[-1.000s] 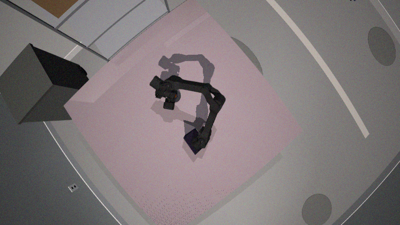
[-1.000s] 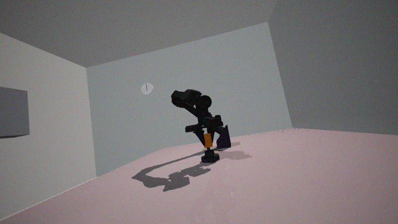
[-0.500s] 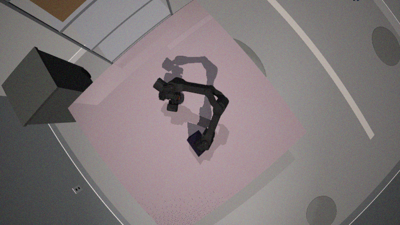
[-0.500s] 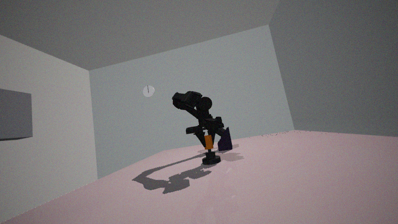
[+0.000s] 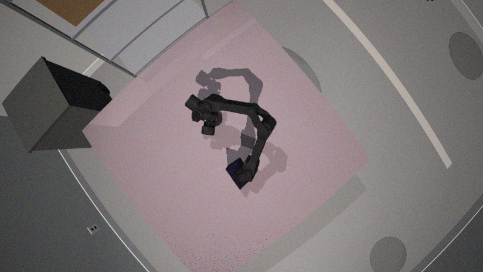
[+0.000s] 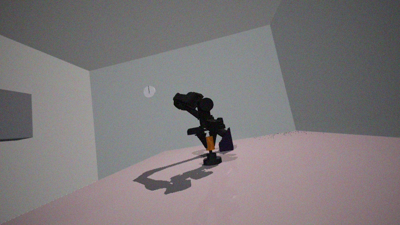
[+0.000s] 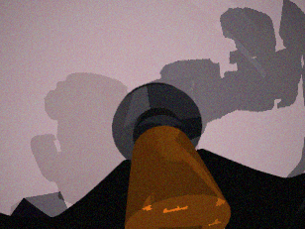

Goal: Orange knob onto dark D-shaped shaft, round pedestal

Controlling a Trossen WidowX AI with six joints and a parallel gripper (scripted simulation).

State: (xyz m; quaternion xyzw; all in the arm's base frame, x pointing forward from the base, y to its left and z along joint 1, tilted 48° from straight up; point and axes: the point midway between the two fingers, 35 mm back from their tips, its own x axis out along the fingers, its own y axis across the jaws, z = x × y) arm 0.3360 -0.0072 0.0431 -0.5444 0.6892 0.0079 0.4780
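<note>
My gripper tip is now 2 cm below the orange knob. The rest, counted from my gripper tip: round pedestal 4 cm below.
</note>
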